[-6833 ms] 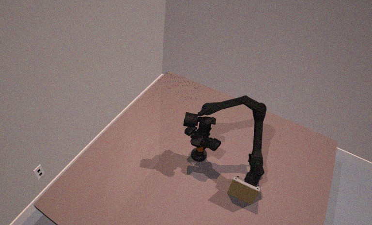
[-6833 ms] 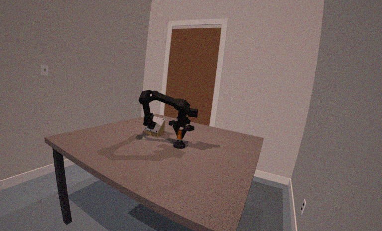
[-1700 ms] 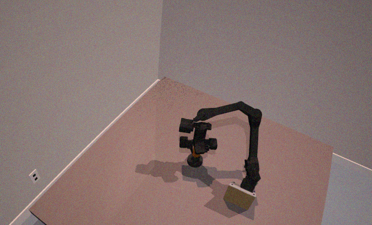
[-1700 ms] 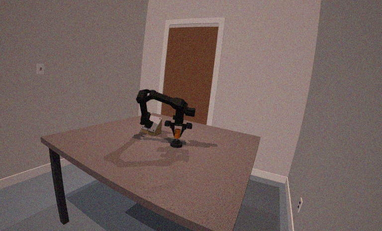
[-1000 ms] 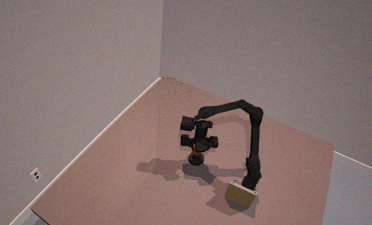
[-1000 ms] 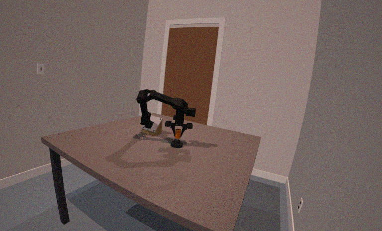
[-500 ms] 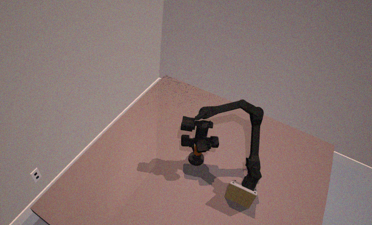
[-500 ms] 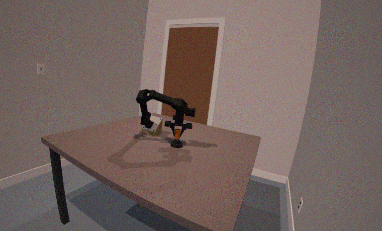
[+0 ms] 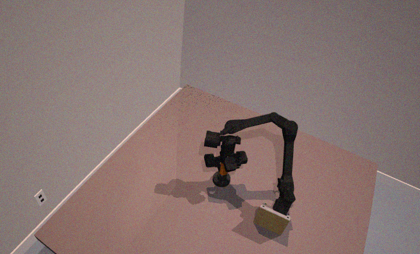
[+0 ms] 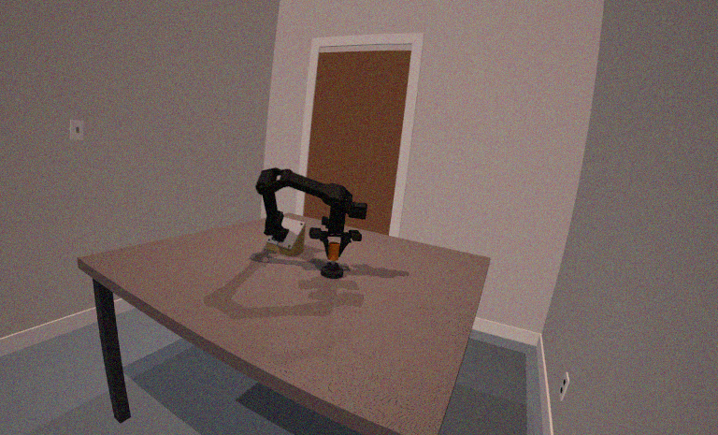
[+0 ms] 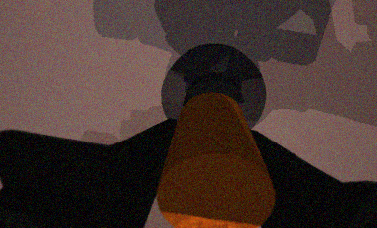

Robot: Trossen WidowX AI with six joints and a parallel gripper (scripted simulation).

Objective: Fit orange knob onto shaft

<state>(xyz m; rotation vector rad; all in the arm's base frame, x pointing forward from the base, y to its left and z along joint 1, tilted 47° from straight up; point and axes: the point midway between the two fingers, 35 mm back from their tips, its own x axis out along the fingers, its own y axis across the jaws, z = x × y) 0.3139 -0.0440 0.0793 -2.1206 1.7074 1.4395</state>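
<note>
Right now my gripper tip is 40 mm above the round pedestal. Round my gripper tip: orange knob 30 mm above.
</note>
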